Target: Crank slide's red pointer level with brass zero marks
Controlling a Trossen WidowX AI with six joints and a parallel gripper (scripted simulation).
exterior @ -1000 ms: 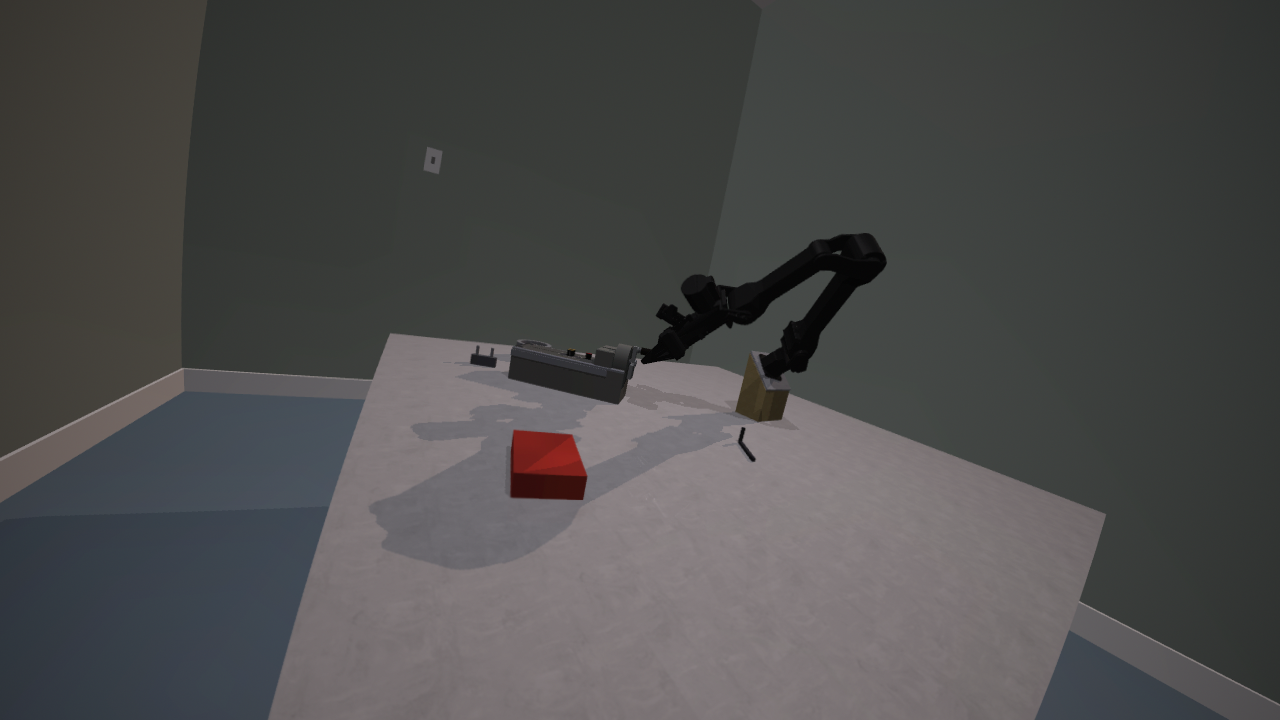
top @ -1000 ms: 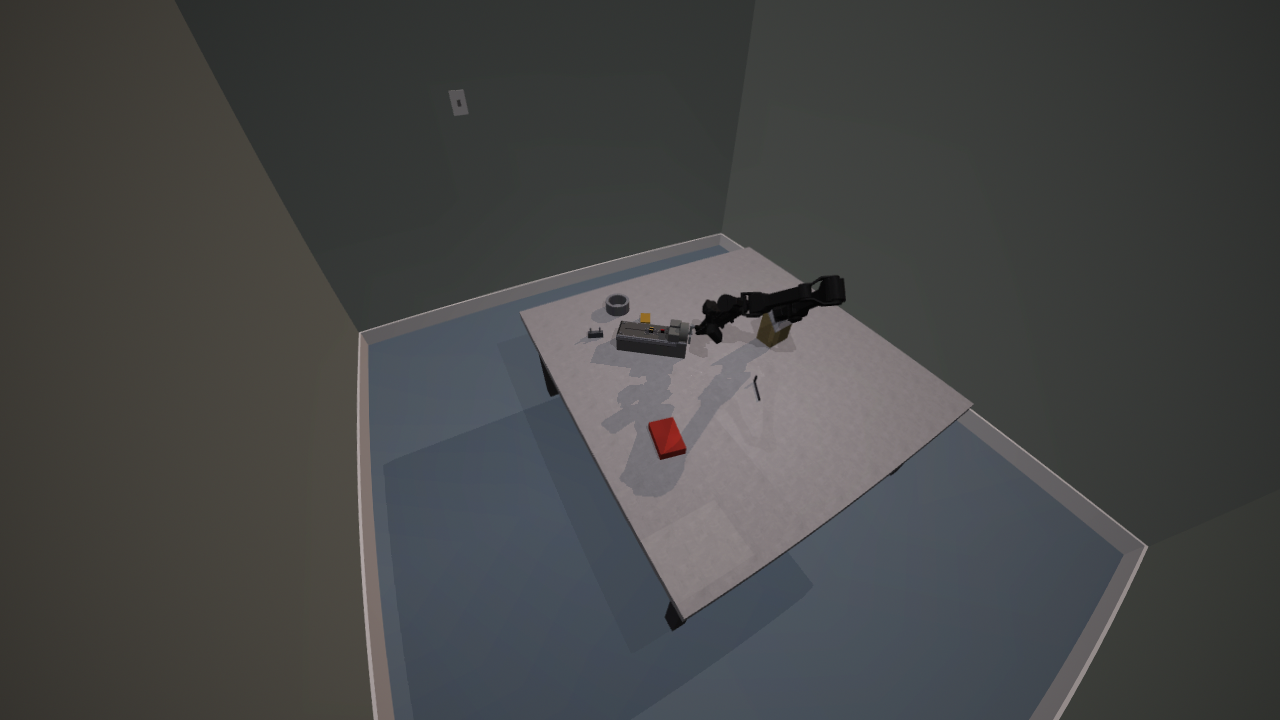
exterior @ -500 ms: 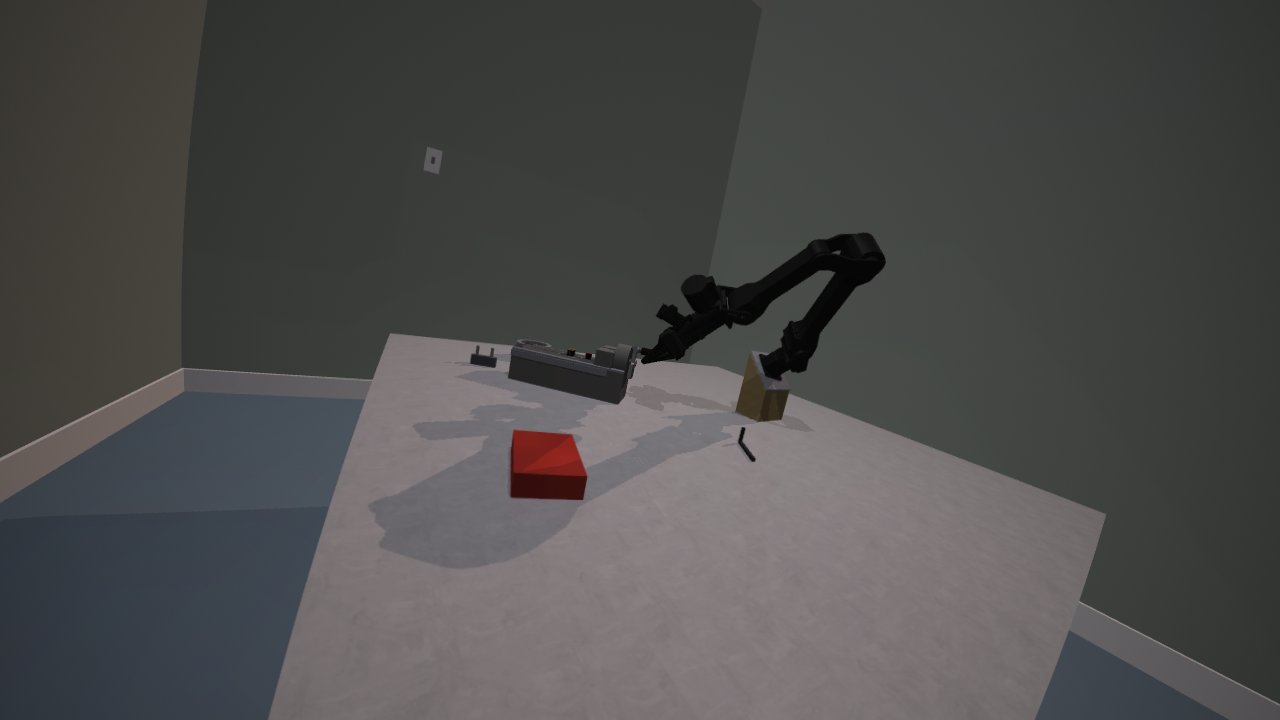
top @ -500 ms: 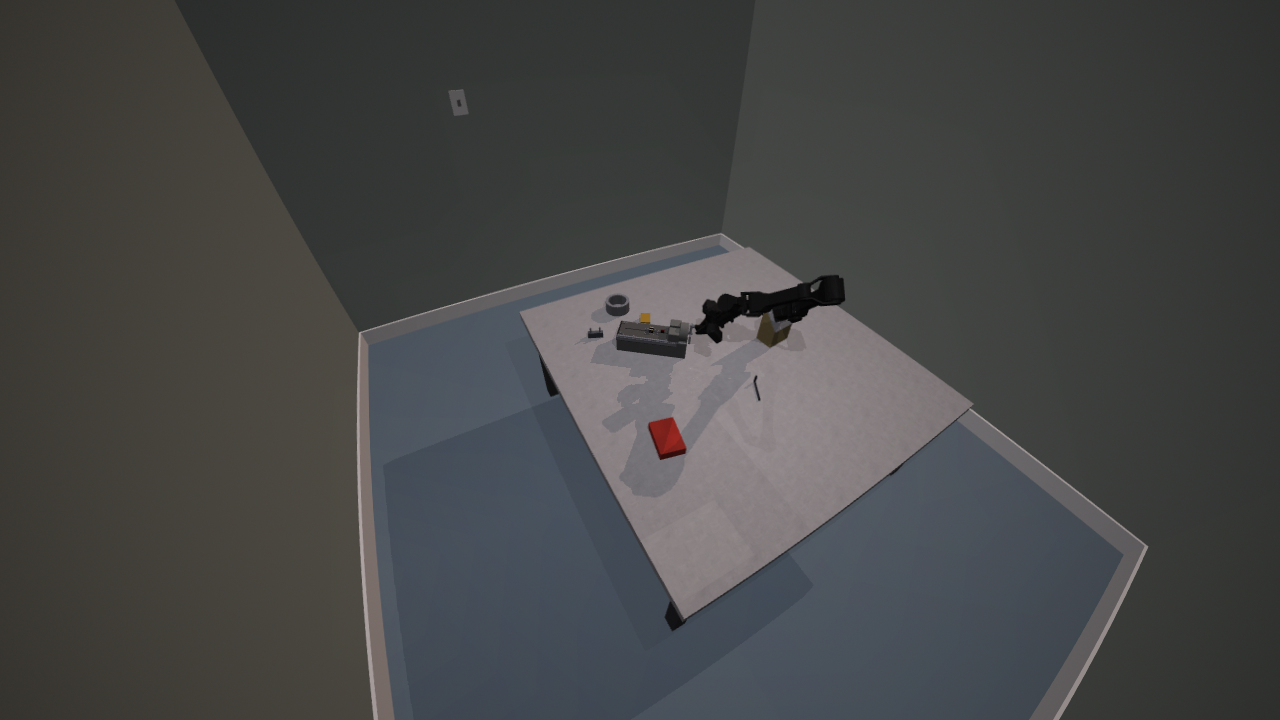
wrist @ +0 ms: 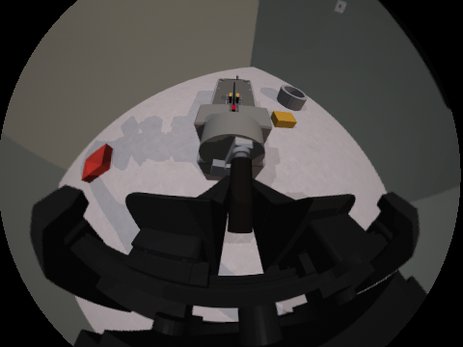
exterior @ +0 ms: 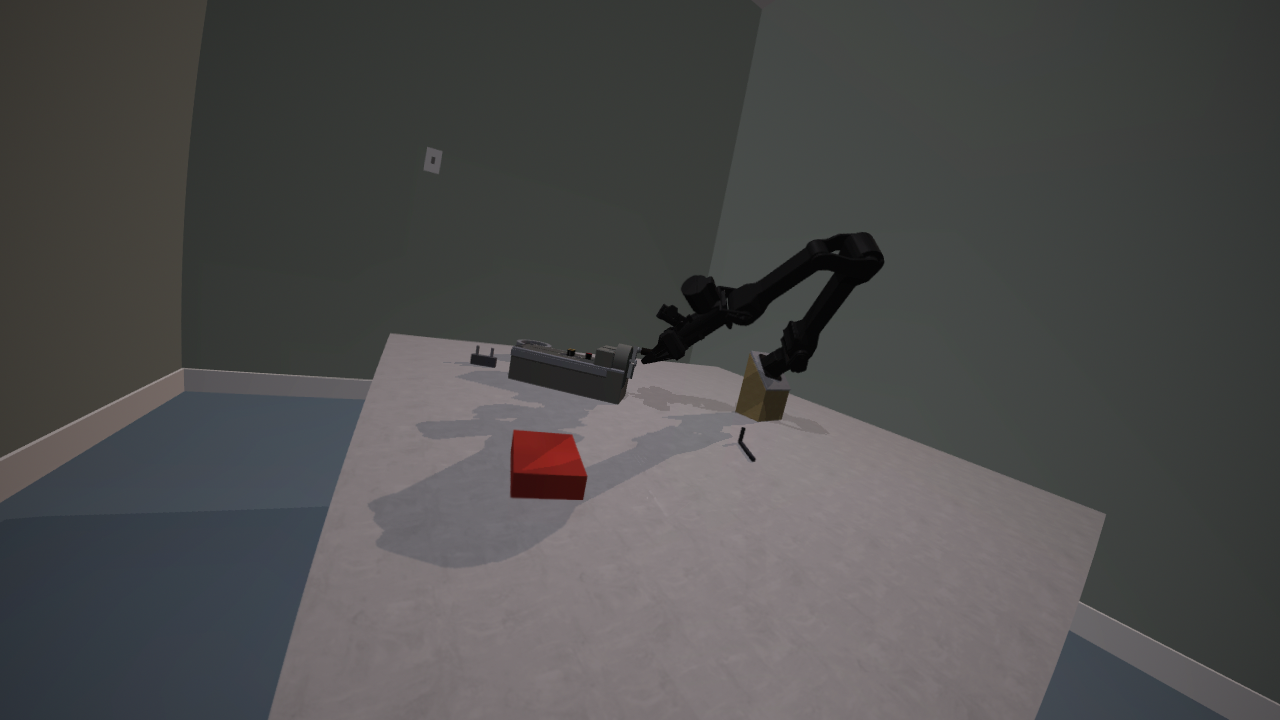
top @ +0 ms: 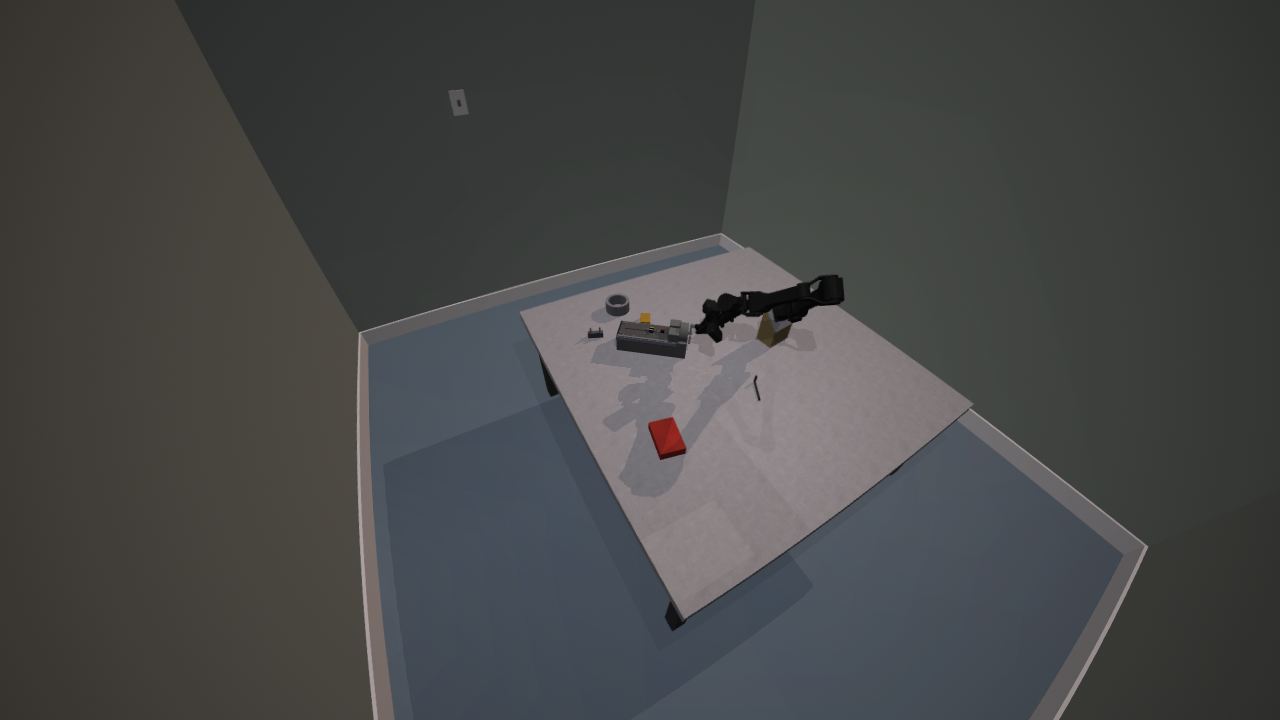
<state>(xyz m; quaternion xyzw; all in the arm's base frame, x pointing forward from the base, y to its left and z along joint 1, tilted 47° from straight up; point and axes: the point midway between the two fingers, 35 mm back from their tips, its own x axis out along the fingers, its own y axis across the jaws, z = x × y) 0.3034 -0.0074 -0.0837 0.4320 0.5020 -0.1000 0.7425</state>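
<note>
The red pointer lies 100 mm ahead of my gripper tip, 70 mm to the right of it and 10 mm below it. From my gripper tip the other things lie so: black crank handle (20 mm above, 10 mm to the left, 10 mm behind); then yellow block (240 mm to the right, 80 mm below, 80 mm ahead); then black bent key (260 mm to the left, 100 mm behind, 80 mm below).
</note>
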